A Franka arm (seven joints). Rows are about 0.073 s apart.
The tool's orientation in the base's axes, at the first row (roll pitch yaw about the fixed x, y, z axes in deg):
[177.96 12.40 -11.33]
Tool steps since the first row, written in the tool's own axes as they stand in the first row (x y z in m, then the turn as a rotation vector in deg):
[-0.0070 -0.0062 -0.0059 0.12 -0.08 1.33]
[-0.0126 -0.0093 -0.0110 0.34 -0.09 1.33]
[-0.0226 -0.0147 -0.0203 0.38 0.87 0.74]
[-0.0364 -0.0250 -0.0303 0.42 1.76 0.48]
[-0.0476 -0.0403 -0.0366 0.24 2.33 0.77]
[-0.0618 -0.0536 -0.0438 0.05 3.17 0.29]
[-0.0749 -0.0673 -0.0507 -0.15 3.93 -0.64]
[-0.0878 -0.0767 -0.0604 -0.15 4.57 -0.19]
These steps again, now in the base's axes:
[-0.0042 0.0074 0.0070 -0.16 0.07 -1.33]
[-0.0079 0.0115 0.0131 0.05 0.03 -1.37]
[-0.0145 0.0186 0.0242 0.04 -0.92 -0.77]
[-0.0235 0.0313 0.0365 -0.03 -1.80 -0.50]
[-0.0300 0.0484 0.0445 -0.38 -2.33 -0.72]
[-0.0395 0.0641 0.0542 -0.61 -3.12 -0.18]
[-0.0480 0.0801 0.0632 -0.75 -3.83 0.79]
[-0.0565 0.0917 0.0751 -0.97 -4.46 0.38]

